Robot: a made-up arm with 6 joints.
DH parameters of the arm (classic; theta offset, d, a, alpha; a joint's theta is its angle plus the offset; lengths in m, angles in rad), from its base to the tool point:
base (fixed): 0 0.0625 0 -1.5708
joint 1: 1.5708 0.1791 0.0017 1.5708
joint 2: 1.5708 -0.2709 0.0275 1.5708
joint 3: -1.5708 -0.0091 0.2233 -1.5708
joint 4: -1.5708 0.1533 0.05 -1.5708
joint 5: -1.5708 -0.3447 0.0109 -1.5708
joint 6: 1.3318 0 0.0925 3.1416
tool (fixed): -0.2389 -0.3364 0 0
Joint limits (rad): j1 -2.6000..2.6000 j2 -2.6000..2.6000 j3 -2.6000..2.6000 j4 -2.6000..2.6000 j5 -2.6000..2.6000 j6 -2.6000..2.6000
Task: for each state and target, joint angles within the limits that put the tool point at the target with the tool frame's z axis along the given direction. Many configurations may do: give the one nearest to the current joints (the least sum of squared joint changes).
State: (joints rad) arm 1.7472 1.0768 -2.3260 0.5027 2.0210 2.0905
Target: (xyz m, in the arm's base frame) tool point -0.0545 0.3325 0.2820 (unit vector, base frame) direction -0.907 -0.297 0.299
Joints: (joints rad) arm 1.1014 0.4792 -1.8060 0.7155 2.2275 2.6000
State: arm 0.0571 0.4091 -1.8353 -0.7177 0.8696 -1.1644
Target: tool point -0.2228 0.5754 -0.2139 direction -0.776 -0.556 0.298
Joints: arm -0.3345 0.8621 -1.7069 0.1682 0.6728 -0.9006
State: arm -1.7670 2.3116 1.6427 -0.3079 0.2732 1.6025
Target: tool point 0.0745 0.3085 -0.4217 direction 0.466 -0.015 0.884
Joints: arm -2.3692 2.4251 2.4649 0.2233 0.7202 1.8924
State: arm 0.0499 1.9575 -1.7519 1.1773 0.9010 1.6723
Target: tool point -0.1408 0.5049 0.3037 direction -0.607 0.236 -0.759
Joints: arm -0.5859 2.3971 -2.2259 1.3554 1.2943 0.7925
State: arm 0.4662 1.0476 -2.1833 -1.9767 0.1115 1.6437
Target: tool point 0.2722 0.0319 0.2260 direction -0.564 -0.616 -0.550
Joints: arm 0.5808 0.3839 -2.6000 -2.5891 0.9680 2.3527
